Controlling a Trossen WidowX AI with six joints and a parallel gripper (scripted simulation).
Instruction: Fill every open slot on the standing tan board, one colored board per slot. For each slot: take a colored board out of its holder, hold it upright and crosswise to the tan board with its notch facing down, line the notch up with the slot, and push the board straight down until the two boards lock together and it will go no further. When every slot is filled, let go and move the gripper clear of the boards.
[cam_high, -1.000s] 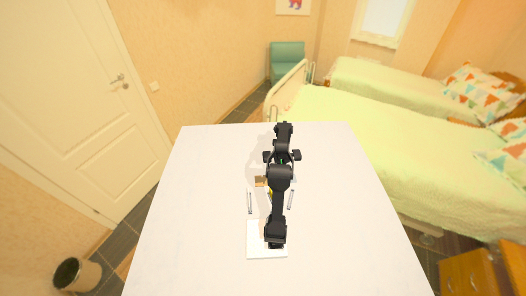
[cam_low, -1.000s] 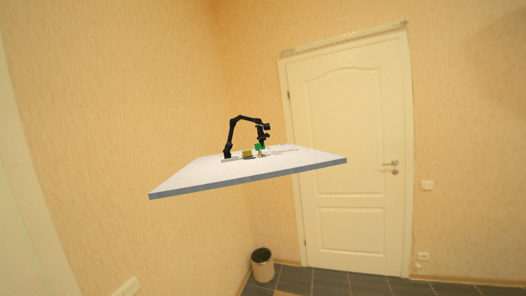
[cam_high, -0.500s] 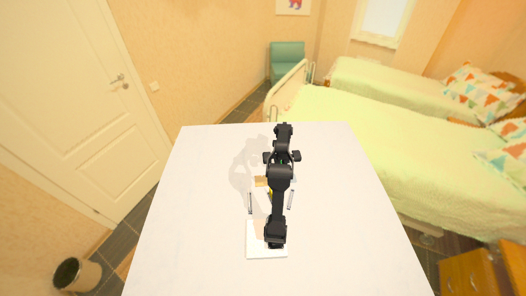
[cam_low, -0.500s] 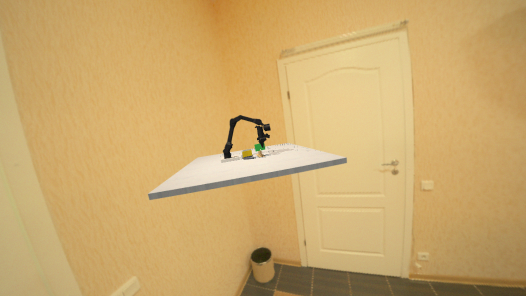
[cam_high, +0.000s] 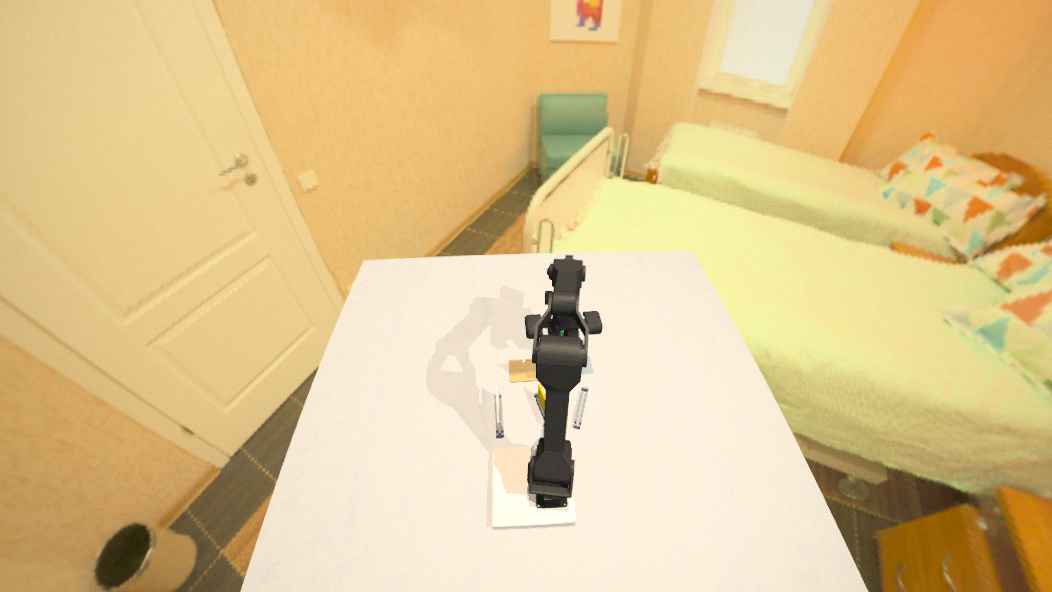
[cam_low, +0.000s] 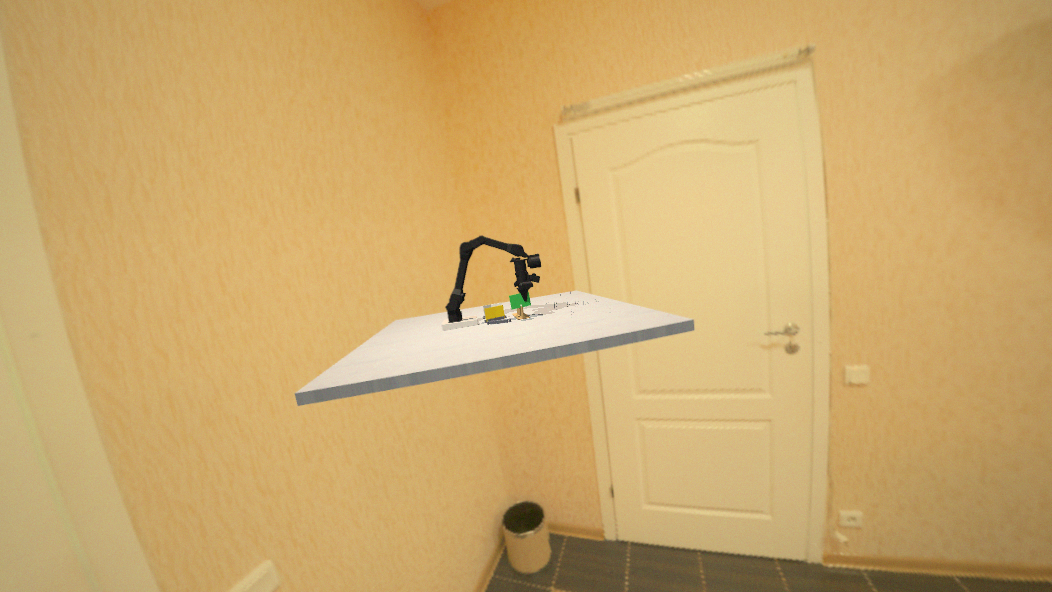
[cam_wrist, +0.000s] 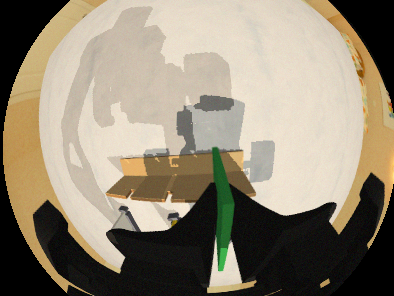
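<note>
Now: gripper tip 3 cm past the tan board, 5 cm to the right of it and 5 cm above it. Also, from my gripper tip: yellow board: 16 cm behind, 5 cm to the left, 5 cm below; then green board: 3 cm behind.
</note>
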